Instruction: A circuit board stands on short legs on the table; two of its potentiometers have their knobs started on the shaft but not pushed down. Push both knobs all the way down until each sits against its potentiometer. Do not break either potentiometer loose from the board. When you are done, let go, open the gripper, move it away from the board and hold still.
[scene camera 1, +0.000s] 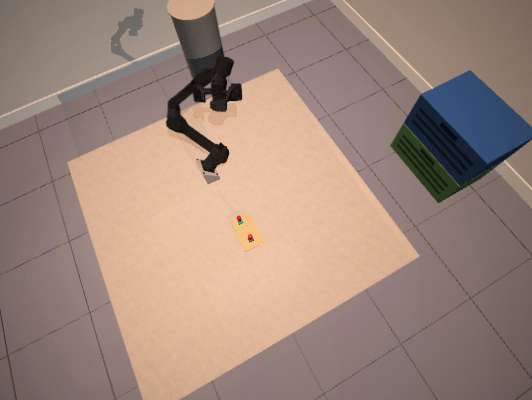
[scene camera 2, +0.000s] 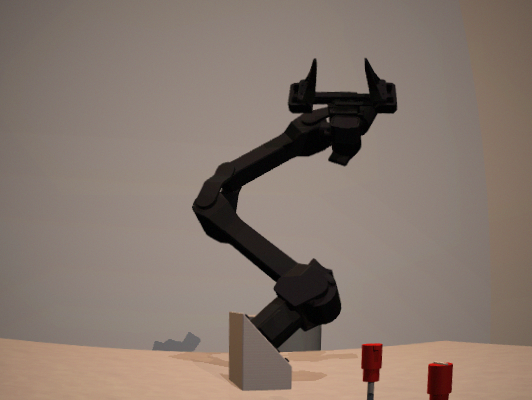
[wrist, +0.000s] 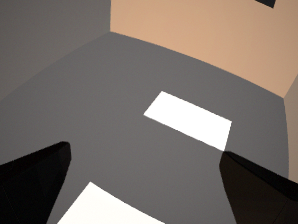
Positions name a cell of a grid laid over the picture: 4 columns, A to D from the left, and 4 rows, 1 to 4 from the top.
my gripper: scene camera 1 B2; scene camera 2 C1; wrist B3
